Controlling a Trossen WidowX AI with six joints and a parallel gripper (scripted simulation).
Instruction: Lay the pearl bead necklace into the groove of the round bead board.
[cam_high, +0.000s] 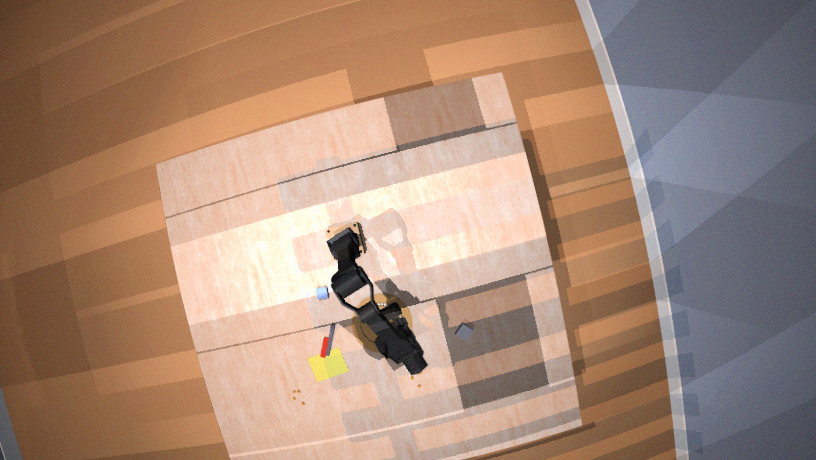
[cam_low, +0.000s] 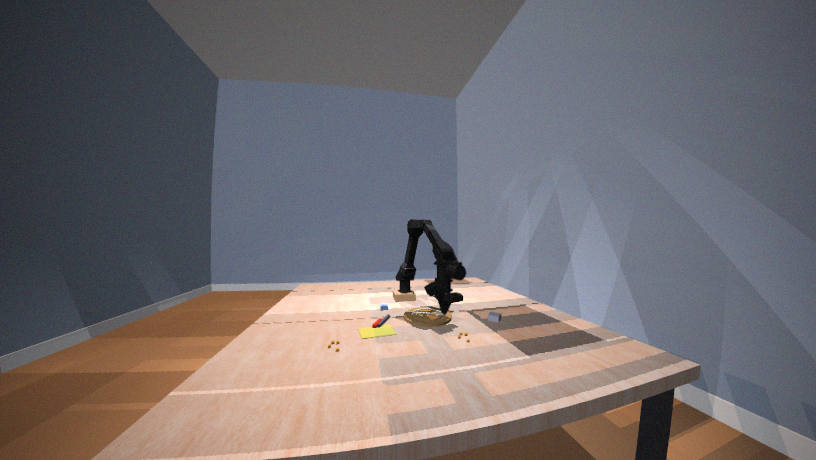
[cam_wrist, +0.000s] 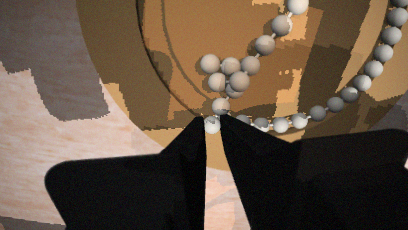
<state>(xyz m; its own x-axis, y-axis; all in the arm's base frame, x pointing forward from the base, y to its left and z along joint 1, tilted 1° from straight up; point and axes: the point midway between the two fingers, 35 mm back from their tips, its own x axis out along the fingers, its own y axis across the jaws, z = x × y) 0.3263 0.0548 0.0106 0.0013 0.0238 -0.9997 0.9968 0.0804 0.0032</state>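
Right now my gripper tip is 3 cm past the round bead board, 6 cm to the left of it and 1 cm above it. From my gripper tip the other things lie so: grey block: 10 cm ahead, 18 cm to the left, 1 cm below; then blue block: 21 cm behind, 20 cm to the right, 1 cm below; then red marker: 4 cm behind, 26 cm to the right, 1 cm below.
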